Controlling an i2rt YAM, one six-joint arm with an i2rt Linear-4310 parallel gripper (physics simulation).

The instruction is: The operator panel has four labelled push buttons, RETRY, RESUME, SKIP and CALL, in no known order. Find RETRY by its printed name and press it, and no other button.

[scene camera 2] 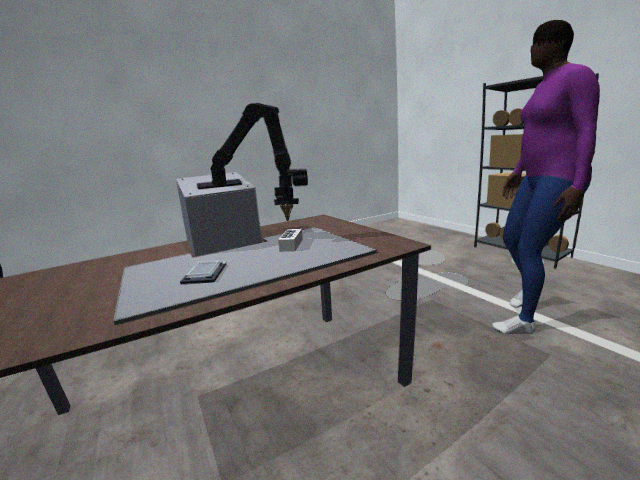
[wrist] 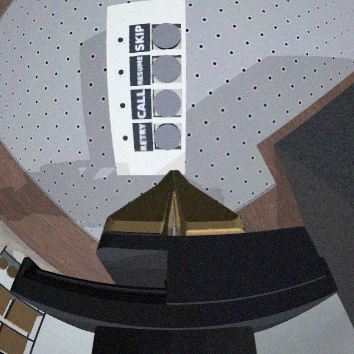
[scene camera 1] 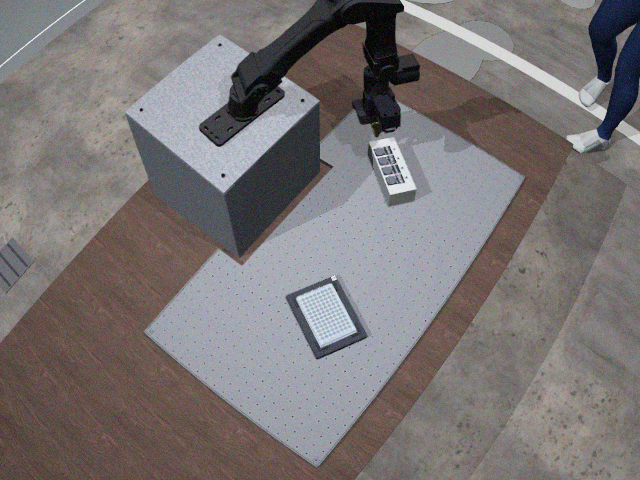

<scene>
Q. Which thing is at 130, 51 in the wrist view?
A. A white operator panel.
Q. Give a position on a white well plate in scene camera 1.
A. At 329, 321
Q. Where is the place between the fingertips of the gripper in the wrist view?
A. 173, 177
</scene>
